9 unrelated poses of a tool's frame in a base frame.
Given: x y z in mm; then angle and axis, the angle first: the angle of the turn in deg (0 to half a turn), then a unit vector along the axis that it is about.
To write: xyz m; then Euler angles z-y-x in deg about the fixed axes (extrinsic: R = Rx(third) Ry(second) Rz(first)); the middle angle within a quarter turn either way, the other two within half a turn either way. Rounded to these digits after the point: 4 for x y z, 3 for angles.
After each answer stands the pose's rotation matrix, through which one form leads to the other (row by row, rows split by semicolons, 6 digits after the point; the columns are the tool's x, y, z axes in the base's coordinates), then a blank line. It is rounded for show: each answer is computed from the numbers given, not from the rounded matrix.
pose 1, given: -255.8, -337.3, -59.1, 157.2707, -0.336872, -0.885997, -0.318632
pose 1, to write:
-0.2558, -0.3373, -0.0591, -135.299, -7.816, -137.222
-0.704188 0.696869 -0.135989; 0.450644 0.586679 0.672850; 0.548670 0.412530 -0.727172

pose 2, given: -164.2, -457.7, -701.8, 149.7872, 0.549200, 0.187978, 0.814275
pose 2, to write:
-0.1642, -0.4577, -0.7018, 144.254, 68.163, -1.383
-0.301893 -0.217302 0.928246; 0.602205 -0.798291 0.008975; 0.739060 0.561704 0.371859

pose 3, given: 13.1, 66.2, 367.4, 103.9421, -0.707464, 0.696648, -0.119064
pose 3, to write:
0.0131, 0.0662, 0.3674, 52.534, 51.320, -110.939
0.380156 -0.496046 0.780653; -0.727158 0.361310 0.583691; -0.571596 -0.789553 -0.223349

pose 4, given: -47.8, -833.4, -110.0, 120.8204, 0.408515, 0.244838, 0.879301
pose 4, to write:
-0.0478, -0.8334, -0.1100, 113.292, 48.895, 2.200
-0.259961 -0.603859 0.753508; 0.906389 -0.421690 -0.025236; 0.332986 0.676411 0.656954

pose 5, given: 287.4, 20.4, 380.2, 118.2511, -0.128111, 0.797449, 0.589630
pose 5, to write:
0.2874, 0.0204, 0.3802, 123.841, 36.240, -87.236
-0.449156 -0.669913 0.591165; 0.368875 0.463594 0.805613; -0.813751 0.579911 0.038888

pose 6, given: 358.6, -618.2, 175.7, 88.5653, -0.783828, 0.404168, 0.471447
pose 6, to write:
0.3586, -0.6182, 0.1757, 51.344, 2.508, -75.997
0.624041 -0.780165 0.043760; 0.162433 0.184299 0.969355; -0.764322 -0.597809 0.241735

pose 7, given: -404.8, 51.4, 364.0, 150.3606, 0.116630, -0.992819, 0.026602
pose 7, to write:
-0.4048, 0.0514, 0.3640, 164.778, -29.025, 172.968
-0.843730 -0.229590 -0.485189; -0.203278 0.973252 -0.107044; 0.496788 0.008312 -0.867832

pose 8, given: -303.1, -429.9, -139.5, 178.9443, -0.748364, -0.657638, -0.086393
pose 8, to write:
-0.3031, -0.4299, -0.1395, -83.050, 6.729, -172.629
0.120172 0.985813 0.117179; 0.982630 -0.134928 0.127409; 0.141412 0.099833 -0.984904

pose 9, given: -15.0, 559.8, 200.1, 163.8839, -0.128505, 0.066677, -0.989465
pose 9, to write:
-0.0150, 0.5598, 0.2001, -164.476, 15.534, 5.580
-0.928323 0.257860 0.267814; -0.291460 -0.951984 -0.093685; 0.230797 -0.165027 0.958905

